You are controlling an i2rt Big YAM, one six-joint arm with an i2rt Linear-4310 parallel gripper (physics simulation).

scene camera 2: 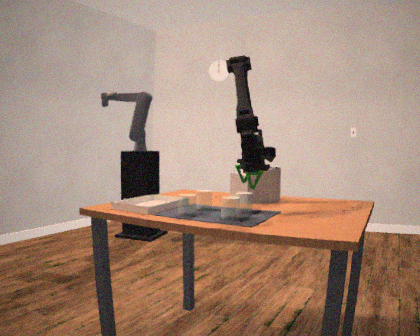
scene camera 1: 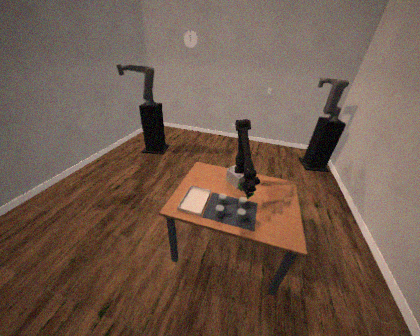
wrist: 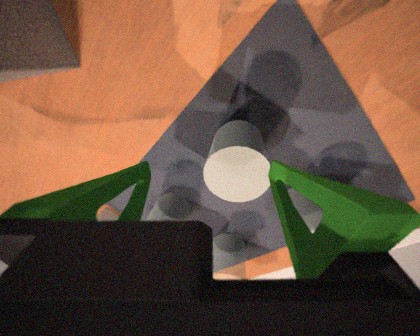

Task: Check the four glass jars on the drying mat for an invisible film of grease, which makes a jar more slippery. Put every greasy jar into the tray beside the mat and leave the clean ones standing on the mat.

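Places are measured from the arm's base along level axes (x ahead, y left, z up), in millimetres.
Pixels of known places: gripper, fingertip midpoint: (scene camera 2: 248, 185) (scene camera 1: 244, 194) (wrist: 209, 167); arm's base at its link origin: (scene camera 1: 240, 170).
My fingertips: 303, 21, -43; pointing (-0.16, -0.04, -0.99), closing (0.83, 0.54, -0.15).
For each thing: its top centre in the pictures, then the offset to it from my fingertips, as dx, dy, dz. Level surfaces: height alone.
- dark drying mat at its surface level: dz -101
- back right jar at its top centre: (wrist: 236, 177) (scene camera 2: 244, 193) (scene camera 1: 243, 199) +32, -8, -25
- back left jar at its top centre: (wrist: 157, 243) (scene camera 2: 204, 190) (scene camera 1: 222, 195) +16, -178, -25
- front left jar at its top centre: (wrist: 226, 283) (scene camera 2: 187, 194) (scene camera 1: 219, 207) +155, -197, -25
- front right jar at its top centre: (scene camera 2: 230, 197) (scene camera 1: 241, 211) +170, -28, -25
- tray at its top centre: (scene camera 2: 151, 199) (scene camera 1: 195, 198) +27, -412, -74
- wooden table at its surface level: dz -104
Four pale-topped glass jars stand on the dark drying mat (scene camera 1: 231, 207) (scene camera 2: 205, 215) (wrist: 345, 120): the back right jar (scene camera 1: 243, 201) (scene camera 2: 244, 201) (wrist: 237, 173), the back left jar (scene camera 1: 223, 198) (scene camera 2: 204, 198), the front left jar (scene camera 1: 220, 210) (scene camera 2: 187, 204) and the front right jar (scene camera 1: 242, 214) (scene camera 2: 231, 207). My gripper (scene camera 1: 247, 193) (scene camera 2: 248, 184) (wrist: 209, 167) is open and empty, a little above the back right jar. In the wrist view that jar's top lies beside the right fingertip. The other jars are largely hidden there by the gripper. The tray (scene camera 1: 190, 213) (scene camera 2: 129, 206) sits left of the mat.
The arm's grey base box (scene camera 1: 233, 176) (scene camera 2: 270, 186) (wrist: 37, 37) stands at the back of the wooden table (scene camera 1: 277, 220) (scene camera 2: 315, 220). Two other arms on black pedestals (scene camera 1: 153, 127) (scene camera 1: 324, 142) stand on the floor beyond the table.
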